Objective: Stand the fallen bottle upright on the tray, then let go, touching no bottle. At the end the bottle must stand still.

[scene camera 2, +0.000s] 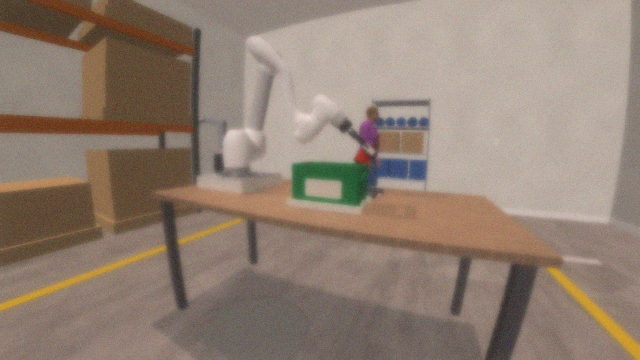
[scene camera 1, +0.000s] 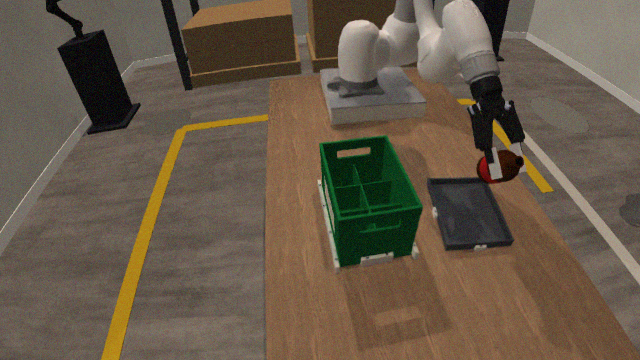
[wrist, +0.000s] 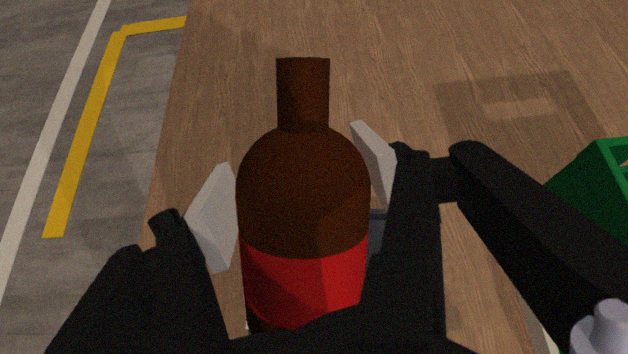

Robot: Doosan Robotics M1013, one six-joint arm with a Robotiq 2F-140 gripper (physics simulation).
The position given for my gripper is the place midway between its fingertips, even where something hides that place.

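Note:
My gripper is visible at [scene camera 1: 509, 175] and [wrist: 295, 164]. A brown bottle [scene camera 1: 510, 163] is in view too, and the wrist view shows the bottle as well [wrist: 303, 191].

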